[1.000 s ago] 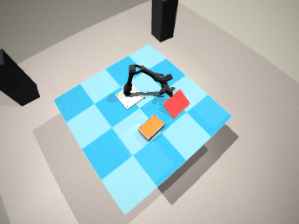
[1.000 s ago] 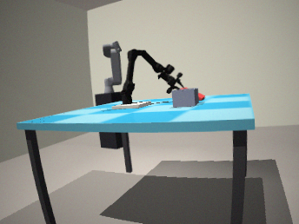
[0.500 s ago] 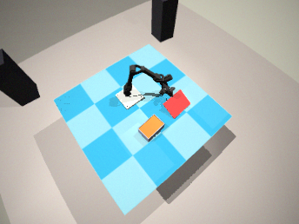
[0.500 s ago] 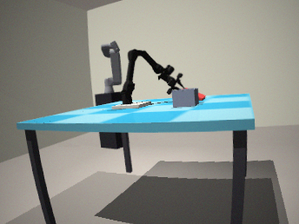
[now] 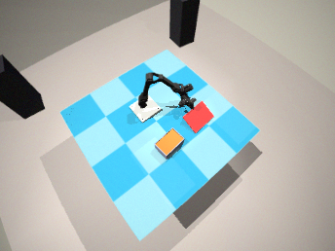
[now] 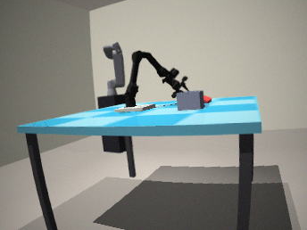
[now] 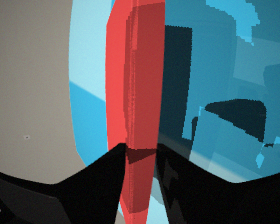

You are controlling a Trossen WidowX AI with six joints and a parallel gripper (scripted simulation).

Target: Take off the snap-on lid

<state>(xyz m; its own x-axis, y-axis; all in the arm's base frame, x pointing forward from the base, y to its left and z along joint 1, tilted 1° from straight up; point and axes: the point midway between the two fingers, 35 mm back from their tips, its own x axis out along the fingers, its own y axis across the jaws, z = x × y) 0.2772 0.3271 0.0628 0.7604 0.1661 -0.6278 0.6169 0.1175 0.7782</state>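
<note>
Now: the red lid 8 cm ahead of my gripper tip, 1 cm to the left of it and 3 cm below it. Round my gripper tip: grey storage box: 14 cm ahead, 33 cm to the right, 2 cm below.
</note>
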